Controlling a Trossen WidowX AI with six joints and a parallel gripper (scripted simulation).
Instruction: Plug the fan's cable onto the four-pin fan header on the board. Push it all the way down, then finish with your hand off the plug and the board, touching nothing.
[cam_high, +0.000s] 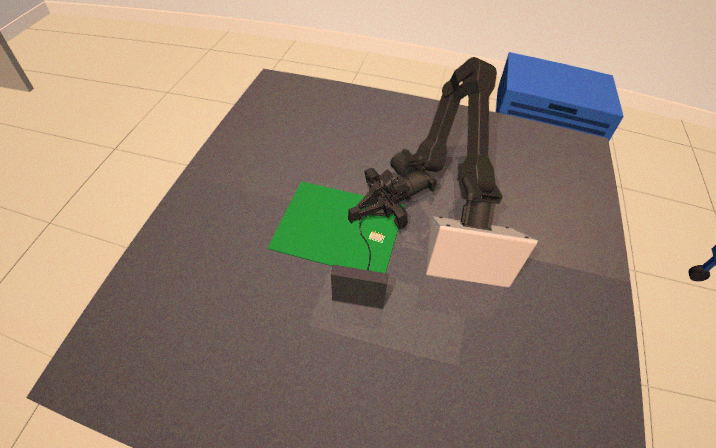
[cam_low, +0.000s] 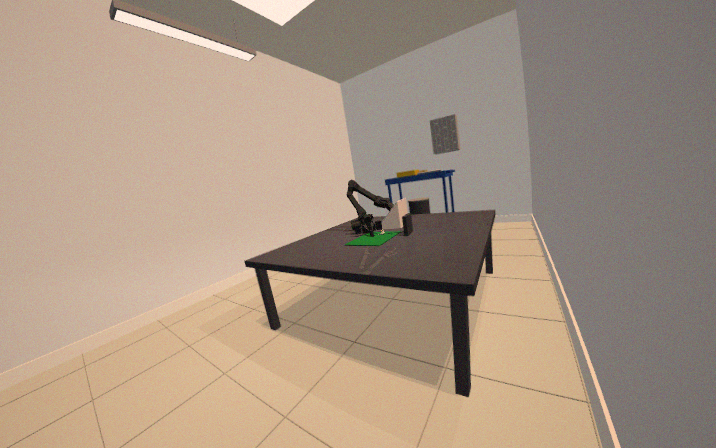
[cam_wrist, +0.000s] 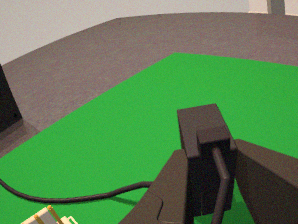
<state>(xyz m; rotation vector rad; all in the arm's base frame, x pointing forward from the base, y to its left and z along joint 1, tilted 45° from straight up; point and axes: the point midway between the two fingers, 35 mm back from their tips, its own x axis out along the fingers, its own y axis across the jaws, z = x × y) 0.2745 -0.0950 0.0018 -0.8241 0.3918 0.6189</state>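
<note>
The black plug lies 1 cm below my gripper tip. Also, from my gripper tip: green board 4 cm ahead, 3 cm to the left, 5 cm below; dark grey fan block 6 cm behind, 22 cm to the left, 2 cm above.
</note>
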